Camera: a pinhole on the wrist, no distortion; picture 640 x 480 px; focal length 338.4 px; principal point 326.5 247.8 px. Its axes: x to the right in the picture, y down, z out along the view. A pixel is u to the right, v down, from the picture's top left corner.
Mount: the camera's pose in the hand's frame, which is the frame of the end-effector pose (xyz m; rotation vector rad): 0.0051 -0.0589 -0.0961 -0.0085 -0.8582 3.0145
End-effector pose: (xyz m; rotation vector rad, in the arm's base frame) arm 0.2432 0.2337 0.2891 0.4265 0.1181 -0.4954
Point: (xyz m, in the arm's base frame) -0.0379 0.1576 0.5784
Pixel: 596.1 76.5
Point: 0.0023 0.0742 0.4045
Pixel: 515.3 226.9
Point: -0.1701 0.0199 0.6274
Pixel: 550.3 184.0
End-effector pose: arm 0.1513 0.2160 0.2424 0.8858 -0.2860 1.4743
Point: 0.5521 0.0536 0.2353
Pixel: 382.8 303.9
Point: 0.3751 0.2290 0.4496
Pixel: 130.0 144.5
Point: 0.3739 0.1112 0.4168
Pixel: 262.7 124.1
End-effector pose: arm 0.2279 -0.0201 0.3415 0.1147 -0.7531 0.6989
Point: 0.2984 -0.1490 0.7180
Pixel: 141.3 178.0
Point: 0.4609 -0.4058 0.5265
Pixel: 298.6 439.4
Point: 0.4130 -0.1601 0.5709
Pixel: 118.2 321.6
